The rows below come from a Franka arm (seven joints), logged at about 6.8 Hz.
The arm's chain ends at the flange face. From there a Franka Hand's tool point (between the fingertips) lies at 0.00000 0.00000 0.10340 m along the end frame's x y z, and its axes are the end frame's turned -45 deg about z.
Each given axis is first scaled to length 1.
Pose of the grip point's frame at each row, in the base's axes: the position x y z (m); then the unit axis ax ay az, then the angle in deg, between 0 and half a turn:
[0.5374 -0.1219 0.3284 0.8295 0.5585 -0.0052 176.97]
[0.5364 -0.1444 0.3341 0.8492 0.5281 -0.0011 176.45]
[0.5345 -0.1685 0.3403 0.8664 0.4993 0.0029 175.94]
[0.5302 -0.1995 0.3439 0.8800 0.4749 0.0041 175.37]
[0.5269 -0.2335 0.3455 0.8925 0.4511 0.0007 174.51]
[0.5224 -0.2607 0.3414 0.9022 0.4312 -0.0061 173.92]
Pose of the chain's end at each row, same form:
[0.5352 -0.1168 0.4316 0.9801 0.1985 0.0053 176.97]
[0.5332 -0.1388 0.4373 0.9866 0.1629 0.0108 176.67]
[0.5303 -0.1625 0.4434 0.9914 0.1297 0.0162 176.38]
[0.5255 -0.1926 0.4470 0.9946 0.1020 0.0193 175.90]
[0.5223 -0.2247 0.4484 0.9970 0.0752 0.0190 174.96]
[0.5188 -0.2503 0.4442 0.9985 0.0531 0.0147 174.12]

